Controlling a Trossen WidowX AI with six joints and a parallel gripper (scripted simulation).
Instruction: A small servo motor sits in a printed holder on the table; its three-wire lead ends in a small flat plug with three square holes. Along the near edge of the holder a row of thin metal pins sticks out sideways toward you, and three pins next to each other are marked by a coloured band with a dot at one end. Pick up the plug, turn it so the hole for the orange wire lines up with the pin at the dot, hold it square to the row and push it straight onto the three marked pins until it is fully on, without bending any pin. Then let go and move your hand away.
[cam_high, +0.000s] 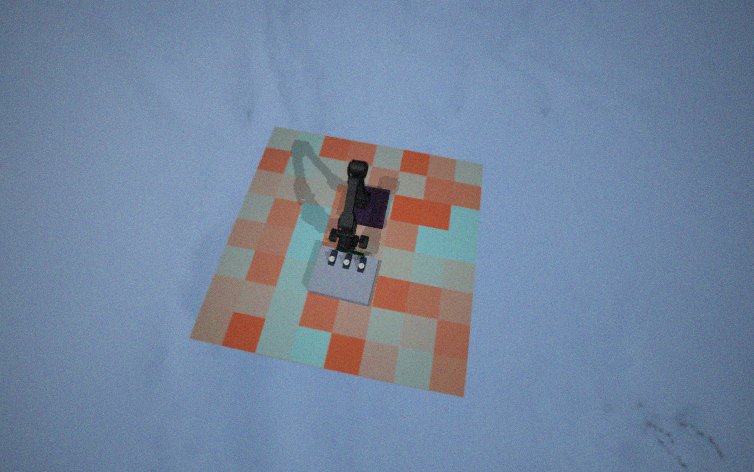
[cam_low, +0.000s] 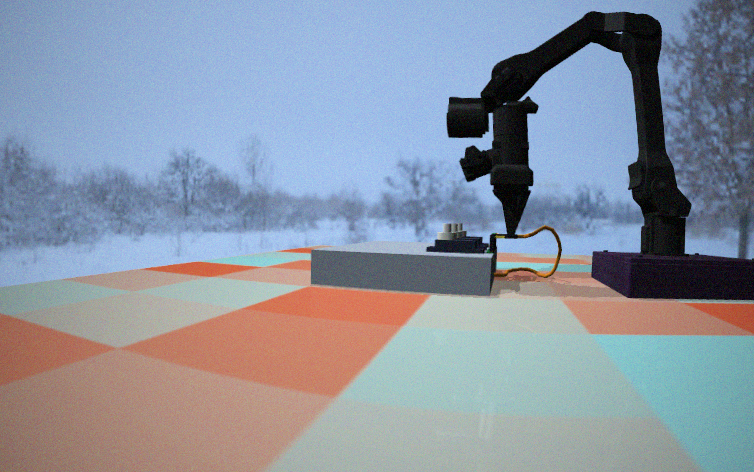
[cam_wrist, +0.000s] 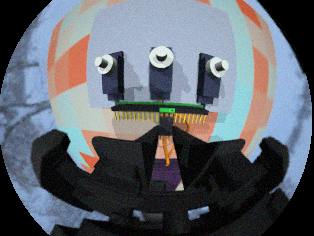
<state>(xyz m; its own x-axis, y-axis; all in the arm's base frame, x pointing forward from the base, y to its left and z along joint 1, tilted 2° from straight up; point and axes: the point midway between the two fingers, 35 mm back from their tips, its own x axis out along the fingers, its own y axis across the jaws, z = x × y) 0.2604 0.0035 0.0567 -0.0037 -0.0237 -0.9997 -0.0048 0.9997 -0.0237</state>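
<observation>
Right now my gripper tip is 30 mm short of the green band. From my gripper tip the other things lie so: grey holder (190 mm ahead, 10 mm to the left, 50 mm below).
</observation>
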